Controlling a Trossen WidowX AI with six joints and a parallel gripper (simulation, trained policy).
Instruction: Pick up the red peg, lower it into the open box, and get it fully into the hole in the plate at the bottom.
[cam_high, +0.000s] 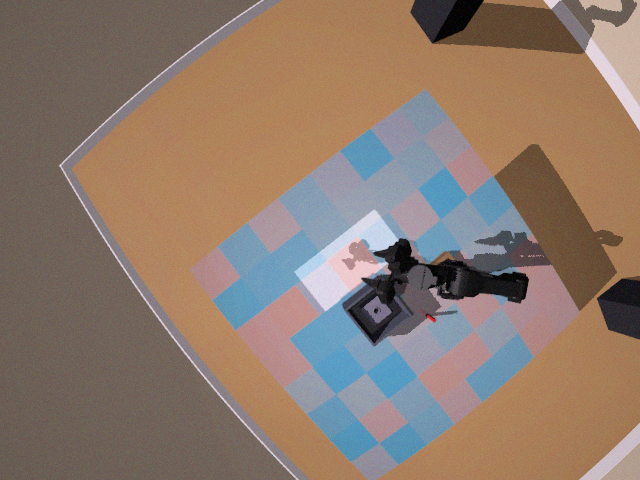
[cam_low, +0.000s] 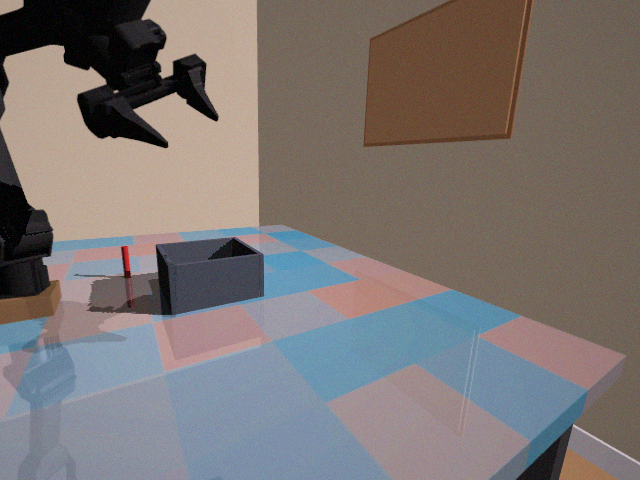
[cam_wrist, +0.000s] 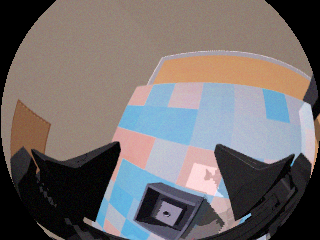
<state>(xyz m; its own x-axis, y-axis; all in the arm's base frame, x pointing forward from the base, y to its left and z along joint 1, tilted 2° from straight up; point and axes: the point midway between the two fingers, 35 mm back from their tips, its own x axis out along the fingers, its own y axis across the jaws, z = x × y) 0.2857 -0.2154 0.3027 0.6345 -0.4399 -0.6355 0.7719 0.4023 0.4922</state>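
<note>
My gripper tip is 370 mm to the right of the red peg, 290 mm above it and 160 mm past it. The rest, counted from my gripper tip: dark box: 300 mm below, 220 mm to the left, 30 mm ahead; grey plate: 280 mm below, 220 mm to the left, 30 mm ahead.
</note>
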